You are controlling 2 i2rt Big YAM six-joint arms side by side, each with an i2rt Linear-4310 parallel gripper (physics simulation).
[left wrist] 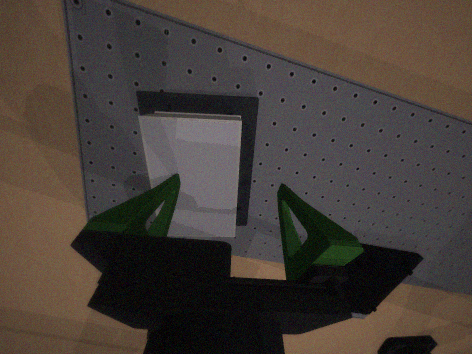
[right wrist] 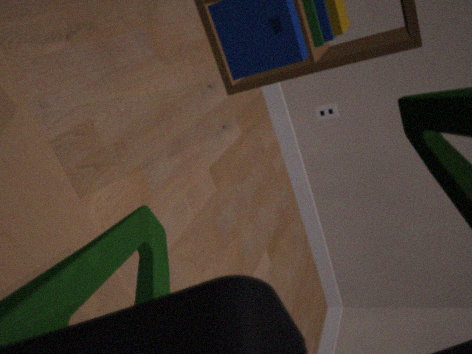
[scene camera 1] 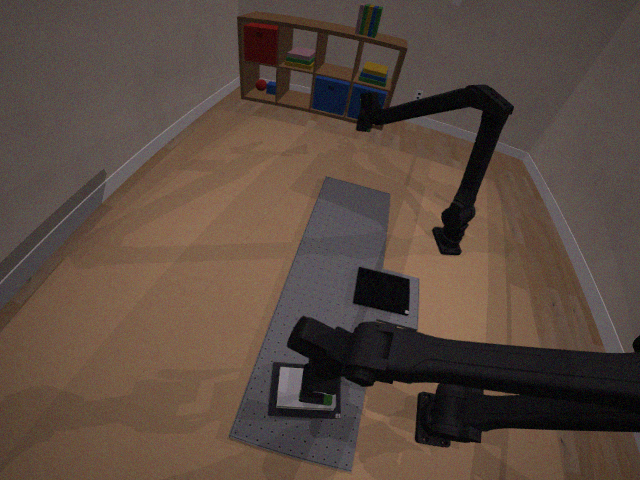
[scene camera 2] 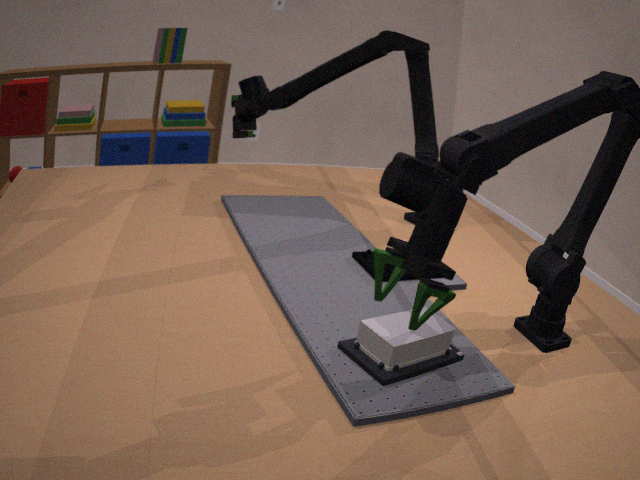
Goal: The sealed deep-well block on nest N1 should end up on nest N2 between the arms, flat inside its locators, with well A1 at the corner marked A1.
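Places are measured from the left arm's base along level axes (x left, y back, z up), in millimetres.
Where they show: left gripper, between the fingertips: (left wrist: 230,183) (scene camera 1: 305,371) (scene camera 2: 394,314); right gripper, between the fingertips: (right wrist: 272,169) (scene camera 2: 233,120); left arm's base, origin of its link: (scene camera 1: 432,419) (scene camera 2: 541,335); right arm's base, origin of its link: (left wrist: 403,344) (scene camera 1: 445,242).
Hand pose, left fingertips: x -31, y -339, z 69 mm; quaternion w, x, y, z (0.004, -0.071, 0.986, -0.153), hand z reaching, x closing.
Each offset is from my left fingertips to the top centre of the thing. Level surfaces: height alone.
The white sealed block {dx +32, dy +13, dz -2 mm} (scene camera 1: 289,387) (scene camera 2: 376,343) (left wrist: 207,160) sits flat on dark nest N1 {dx +32, dy +13, dz -34 mm} (scene camera 1: 272,400) (scene camera 2: 413,373) (left wrist: 250,150). Its well A1 cannot be made out. Black nest N2 {dx -289, dy +163, dz -34 mm} (scene camera 1: 381,290) (scene camera 2: 363,259) is bare where visible, with a white corner mark {dx -236, dy +240, dz -44 mm} (scene camera 1: 406,312); the left arm partly hides it in scene camera 2. My left gripper (scene camera 1: 316,400) (scene camera 2: 396,313) (left wrist: 230,183) is open and empty above the block, off-centre: in its wrist view one finger overlaps the block and the other is past its right edge. My right gripper (scene camera 1: 363,129) (scene camera 2: 242,117) (right wrist: 272,169) is open, raised far away.
Both nests stand on the grey perforated plate {dz -56 mm} (scene camera 1: 320,258) (scene camera 2: 289,248) (left wrist: 310,160), with N2 on its side extension. The left arm (scene camera 1: 491,361) (scene camera 2: 547,118) reaches across near N2. A wooden shelf (scene camera 1: 323,23) (scene camera 2: 103,67) stands in the background.
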